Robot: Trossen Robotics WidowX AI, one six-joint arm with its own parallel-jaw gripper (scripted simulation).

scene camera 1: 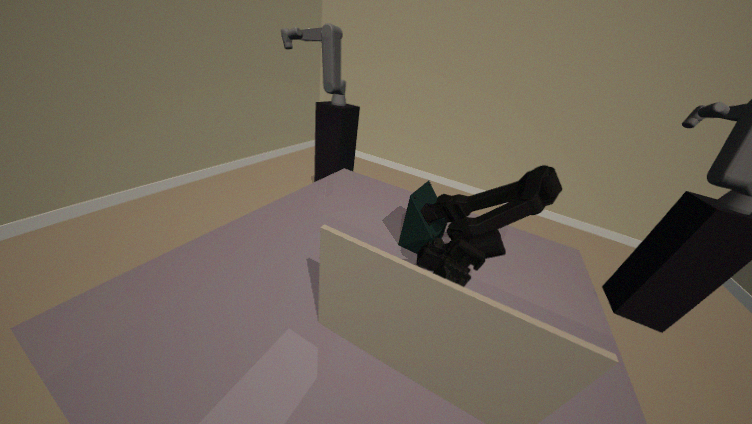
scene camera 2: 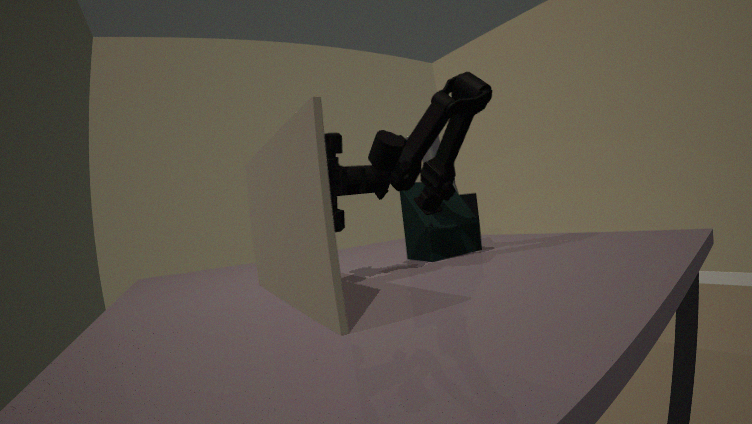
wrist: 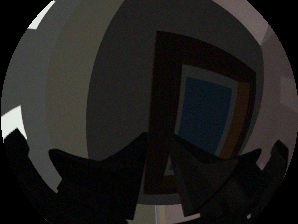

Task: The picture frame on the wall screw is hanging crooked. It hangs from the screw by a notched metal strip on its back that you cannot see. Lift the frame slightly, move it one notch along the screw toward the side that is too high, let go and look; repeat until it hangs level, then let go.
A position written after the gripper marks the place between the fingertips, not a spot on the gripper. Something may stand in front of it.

The gripper (wrist: pixel 158 137) carries a picture frame. Further things: a beige wall panel (scene camera 1: pixel 472 351).
The beige wall panel shows as well in scene camera 2 (scene camera 2: pixel 291 219).
